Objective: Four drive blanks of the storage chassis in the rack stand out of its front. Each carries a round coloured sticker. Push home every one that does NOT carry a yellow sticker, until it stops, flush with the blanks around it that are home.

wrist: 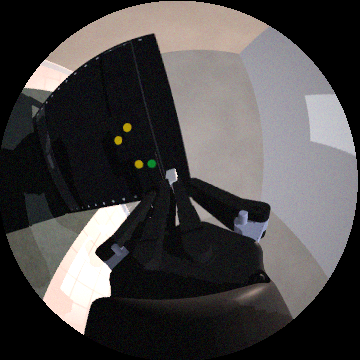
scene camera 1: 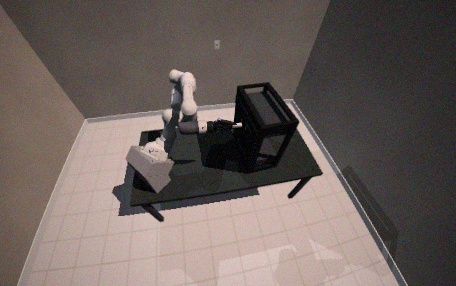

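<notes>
The black rack (scene camera 1: 274, 146) (wrist: 172, 110) stands on the table, its dark front facing the arm. In the wrist view the front carries a green sticker (wrist: 152, 163), a yellow sticker (wrist: 139, 164) beside it, another yellow sticker (wrist: 118, 140) and a further yellow sticker (wrist: 127, 127). The blanks are too dark to tell how far each stands out. My gripper (scene camera 1: 241, 125) (wrist: 172, 175) is shut and empty. Its pale fingertips are close to the rack's front, a little to the right of the green sticker in the wrist view. Whether they touch the front cannot be told.
The dark table (scene camera 1: 200, 187) bears the rack and the arm's pale base block (scene camera 1: 150, 169). The rack's open frame and top rails rise beside the gripper. A wall (scene camera 1: 140, 50) stands behind the table.
</notes>
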